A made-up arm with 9 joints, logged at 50 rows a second.
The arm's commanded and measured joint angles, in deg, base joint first. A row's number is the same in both.
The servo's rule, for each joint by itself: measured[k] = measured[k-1] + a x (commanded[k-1-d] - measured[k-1]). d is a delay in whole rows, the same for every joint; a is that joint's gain. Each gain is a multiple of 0.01, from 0.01 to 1. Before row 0 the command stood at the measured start. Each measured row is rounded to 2 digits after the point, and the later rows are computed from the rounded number. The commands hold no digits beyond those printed.
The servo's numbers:
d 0
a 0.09 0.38 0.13 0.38 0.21 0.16 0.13 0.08 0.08
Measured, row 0:
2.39 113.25 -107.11 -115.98 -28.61 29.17 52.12 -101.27 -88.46
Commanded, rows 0 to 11:
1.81 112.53 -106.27 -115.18 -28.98 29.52 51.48 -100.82 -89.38
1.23 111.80 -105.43 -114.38 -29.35 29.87 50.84 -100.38 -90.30
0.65 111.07 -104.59 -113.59 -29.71 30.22 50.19 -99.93 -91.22
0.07 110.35 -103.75 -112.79 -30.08 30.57 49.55 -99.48 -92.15
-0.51 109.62 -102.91 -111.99 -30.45 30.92 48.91 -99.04 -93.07
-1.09 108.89 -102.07 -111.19 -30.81 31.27 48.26 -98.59 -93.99
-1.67 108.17 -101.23 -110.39 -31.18 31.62 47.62 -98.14 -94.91
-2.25 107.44 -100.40 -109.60 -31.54 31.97 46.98 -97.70 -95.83
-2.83 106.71 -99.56 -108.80 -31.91 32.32 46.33 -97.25 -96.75
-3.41 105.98 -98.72 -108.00 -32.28 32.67 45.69 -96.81 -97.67
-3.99 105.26 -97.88 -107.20 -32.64 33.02 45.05 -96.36 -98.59
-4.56 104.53 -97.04 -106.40 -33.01 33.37 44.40 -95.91 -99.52
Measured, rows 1 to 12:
2.34 112.98 -107.00 -115.68 -28.69 29.23 52.04 -101.23 -88.53
2.24 112.53 -106.80 -115.19 -28.83 29.33 51.88 -101.16 -88.67
2.10 111.98 -106.51 -114.58 -29.01 29.47 51.66 -101.06 -88.87
1.92 111.36 -106.15 -113.90 -29.23 29.65 51.39 -100.93 -89.13
1.70 110.70 -105.73 -113.17 -29.49 29.85 51.07 -100.78 -89.45
1.45 110.01 -105.25 -112.42 -29.77 30.08 50.70 -100.60 -89.81
1.17 109.31 -104.73 -111.65 -30.07 30.33 50.30 -100.40 -90.22
0.86 108.60 -104.17 -110.87 -30.38 30.59 49.87 -100.18 -90.67
0.53 107.88 -103.57 -110.08 -30.70 30.87 49.41 -99.95 -91.16
0.18 107.16 -102.94 -109.29 -31.03 31.16 48.93 -99.70 -91.68
-0.20 106.44 -102.28 -108.50 -31.37 31.46 48.43 -99.43 -92.23
-0.59 105.71 -101.60 -107.70 -31.71 31.77 47.91 -99.15 -92.81

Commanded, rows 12 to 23:
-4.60 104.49 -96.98 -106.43 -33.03 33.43 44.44 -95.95 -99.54
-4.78 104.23 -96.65 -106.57 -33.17 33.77 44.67 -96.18 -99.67
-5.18 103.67 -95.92 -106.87 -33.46 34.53 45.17 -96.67 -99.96
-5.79 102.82 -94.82 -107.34 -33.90 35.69 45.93 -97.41 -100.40
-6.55 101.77 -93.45 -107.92 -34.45 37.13 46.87 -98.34 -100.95
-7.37 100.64 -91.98 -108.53 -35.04 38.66 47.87 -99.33 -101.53
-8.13 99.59 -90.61 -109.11 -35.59 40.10 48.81 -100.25 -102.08
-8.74 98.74 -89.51 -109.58 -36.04 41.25 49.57 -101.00 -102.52
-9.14 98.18 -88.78 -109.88 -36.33 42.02 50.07 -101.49 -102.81
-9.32 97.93 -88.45 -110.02 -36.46 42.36 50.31 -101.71 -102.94
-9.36 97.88 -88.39 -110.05 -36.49 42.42 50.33 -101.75 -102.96
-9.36 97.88 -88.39 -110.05 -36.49 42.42 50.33 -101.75 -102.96
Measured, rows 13 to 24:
-0.95 105.25 -101.00 -107.22 -31.99 32.04 47.46 -98.89 -93.35
-1.29 104.86 -100.43 -106.97 -32.24 32.32 47.10 -98.67 -93.86
-1.64 104.41 -99.84 -106.93 -32.50 32.67 46.85 -98.51 -94.35
-2.01 103.81 -99.19 -107.09 -32.79 33.15 46.73 -98.42 -94.83
-2.42 103.03 -98.44 -107.41 -33.14 33.79 46.75 -98.41 -95.32
-2.87 102.12 -97.60 -107.84 -33.54 34.57 46.90 -98.48 -95.82
-3.34 101.16 -96.69 -108.32 -33.97 35.45 47.15 -98.62 -96.32
-3.83 100.24 -95.76 -108.80 -34.40 36.38 47.46 -98.81 -96.82
-4.31 99.46 -94.85 -109.21 -34.81 37.28 47.80 -99.02 -97.30
-4.76 98.88 -94.02 -109.52 -35.16 38.09 48.13 -99.24 -97.75
-5.17 98.50 -93.29 -109.72 -35.44 38.78 48.42 -99.44 -98.17
-5.55 98.26 -92.65 -109.85 -35.66 39.36 48.67 -99.62 -98.55

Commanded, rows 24 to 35:
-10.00 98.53 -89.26 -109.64 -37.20 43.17 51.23 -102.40 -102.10
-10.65 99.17 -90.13 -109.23 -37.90 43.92 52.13 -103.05 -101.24
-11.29 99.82 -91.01 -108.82 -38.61 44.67 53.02 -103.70 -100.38
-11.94 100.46 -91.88 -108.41 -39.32 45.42 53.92 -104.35 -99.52
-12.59 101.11 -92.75 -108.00 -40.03 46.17 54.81 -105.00 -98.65
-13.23 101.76 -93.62 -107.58 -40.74 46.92 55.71 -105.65 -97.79
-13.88 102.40 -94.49 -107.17 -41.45 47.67 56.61 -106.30 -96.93
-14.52 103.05 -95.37 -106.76 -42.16 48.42 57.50 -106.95 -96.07
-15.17 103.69 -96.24 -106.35 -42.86 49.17 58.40 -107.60 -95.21
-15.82 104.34 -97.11 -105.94 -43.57 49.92 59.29 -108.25 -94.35
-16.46 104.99 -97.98 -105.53 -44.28 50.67 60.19 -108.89 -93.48
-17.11 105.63 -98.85 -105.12 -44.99 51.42 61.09 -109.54 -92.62
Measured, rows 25 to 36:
-5.95 98.36 -92.21 -109.77 -35.98 39.97 49.00 -99.84 -98.83
-6.37 98.67 -91.94 -109.56 -36.38 40.60 49.41 -100.10 -99.02
-6.81 99.11 -91.82 -109.28 -36.85 41.25 49.88 -100.39 -99.13
-7.27 99.62 -91.83 -108.95 -37.37 41.92 50.41 -100.71 -99.16
-7.75 100.19 -91.95 -108.59 -37.93 42.60 50.98 -101.05 -99.12
-8.24 100.79 -92.17 -108.21 -38.52 43.29 51.59 -101.42 -99.01
-8.75 101.40 -92.47 -107.81 -39.14 43.99 52.24 -101.81 -98.84
-9.27 102.03 -92.85 -107.41 -39.77 44.70 52.92 -102.22 -98.62
-9.80 102.66 -93.29 -107.01 -40.42 45.42 53.63 -102.65 -98.35
-10.34 103.30 -93.79 -106.60 -41.08 46.14 54.37 -103.10 -98.03
-10.89 103.94 -94.33 -106.19 -41.75 46.86 55.13 -103.56 -97.67
-11.45 104.58 -94.92 -105.78 -42.43 47.59 55.90 -104.04 -97.27

